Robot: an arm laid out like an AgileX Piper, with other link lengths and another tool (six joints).
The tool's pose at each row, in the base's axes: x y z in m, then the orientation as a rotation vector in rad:
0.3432, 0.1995, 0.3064, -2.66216, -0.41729, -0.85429
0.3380, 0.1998, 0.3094, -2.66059, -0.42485, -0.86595
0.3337, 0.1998, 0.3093, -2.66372, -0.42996, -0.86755
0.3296, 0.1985, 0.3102, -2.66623, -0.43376, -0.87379
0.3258, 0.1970, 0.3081, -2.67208, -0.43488, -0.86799
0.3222, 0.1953, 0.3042, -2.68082, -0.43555, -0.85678
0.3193, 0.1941, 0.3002, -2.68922, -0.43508, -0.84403
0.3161, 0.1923, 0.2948, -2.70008, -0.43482, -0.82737
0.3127, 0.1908, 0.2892, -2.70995, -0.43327, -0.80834
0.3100, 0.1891, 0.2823, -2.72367, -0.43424, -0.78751
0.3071, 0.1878, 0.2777, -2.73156, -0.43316, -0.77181
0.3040, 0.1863, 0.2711, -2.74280, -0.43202, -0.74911
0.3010, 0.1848, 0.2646, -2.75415, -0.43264, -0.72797
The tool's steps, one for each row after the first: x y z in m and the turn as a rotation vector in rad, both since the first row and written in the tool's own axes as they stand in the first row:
-0.0022, -0.0028, -0.0049, -0.00212, 0.00665, -0.00720
-0.0056, -0.0043, -0.0070, -0.00509, 0.00592, -0.01150
-0.0085, -0.0048, -0.0102, -0.00928, 0.00838, -0.01568
-0.0130, -0.0044, -0.0111, -0.01236, 0.00276, -0.01621
-0.0184, -0.0034, -0.0106, -0.01617, -0.00702, -0.01585
-0.0233, -0.0025, -0.0094, -0.01929, -0.01746, -0.01439
-0.0294, -0.0010, -0.0076, -0.02332, -0.03110, -0.01274
-0.0357, 0.0003, -0.0055, -0.02587, -0.04568, -0.00967
-0.0422, 0.0023, -0.0022, -0.03125, -0.06289, -0.00864
-0.0475, 0.0033, -0.0006, -0.03334, -0.07484, -0.00628
-0.0541, 0.0049, 0.0023, -0.03632, -0.09211, -0.00320
-0.0606, 0.0065, 0.0052, -0.03995, -0.10866, -0.00168

